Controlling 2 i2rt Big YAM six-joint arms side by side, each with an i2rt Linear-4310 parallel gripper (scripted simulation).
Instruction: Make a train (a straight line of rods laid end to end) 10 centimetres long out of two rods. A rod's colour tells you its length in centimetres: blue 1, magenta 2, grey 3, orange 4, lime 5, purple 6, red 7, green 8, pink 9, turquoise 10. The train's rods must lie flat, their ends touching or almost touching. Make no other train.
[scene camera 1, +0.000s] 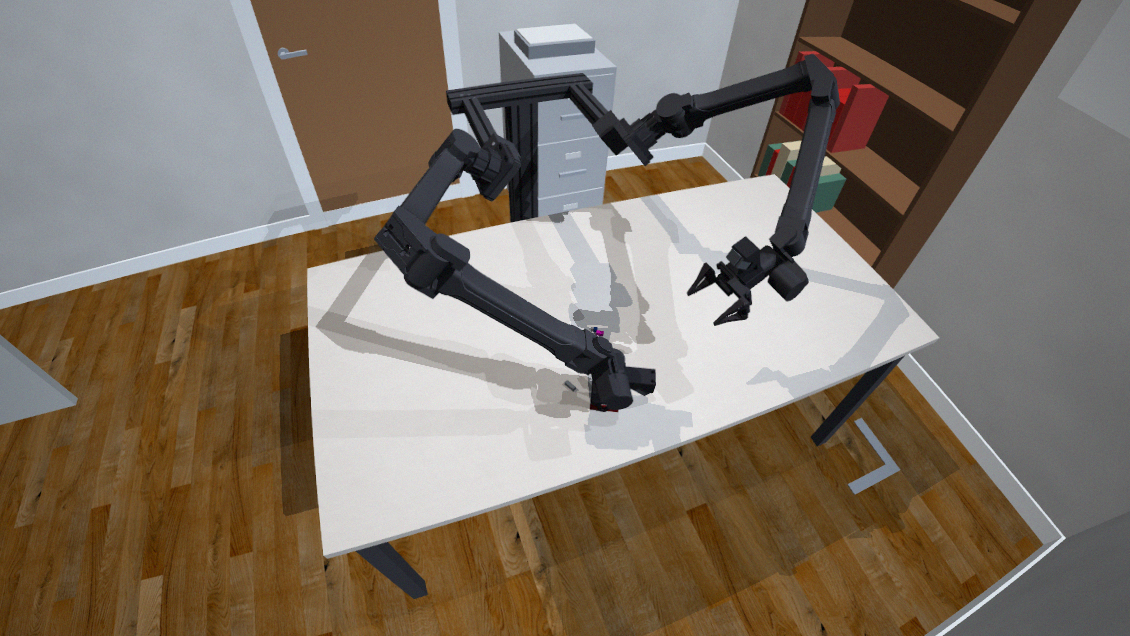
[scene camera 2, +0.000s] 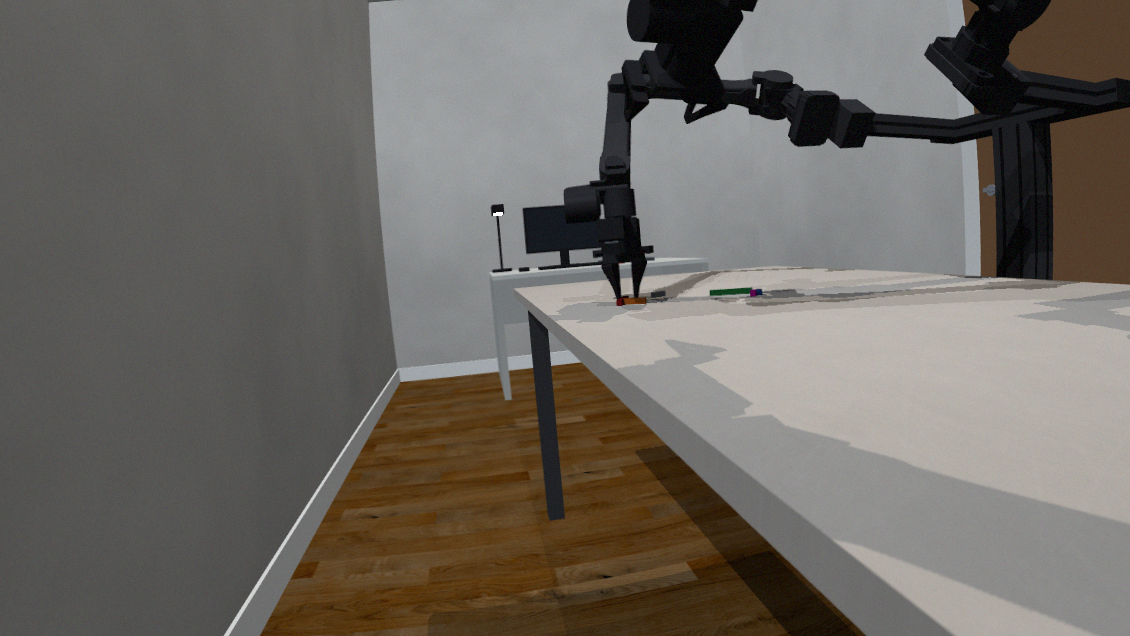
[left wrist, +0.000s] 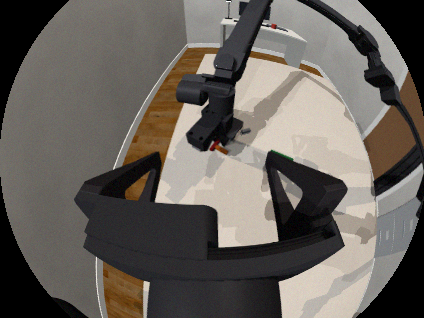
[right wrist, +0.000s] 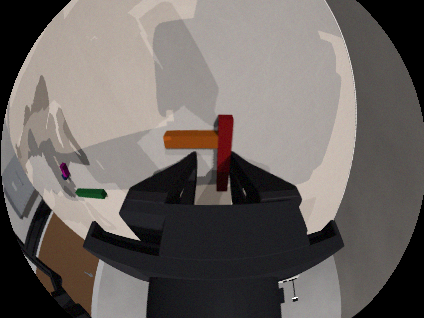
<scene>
In view: my left gripper (scene camera 2: 656, 119), my right gripper (scene camera 2: 627, 302), a red rod (right wrist: 224, 146) and an orange rod (right wrist: 183, 138).
My left gripper also shows in scene camera 1 (scene camera 1: 700, 309) and in the left wrist view (left wrist: 213, 157). My right gripper is seen too in the right wrist view (right wrist: 213, 157).
</scene>
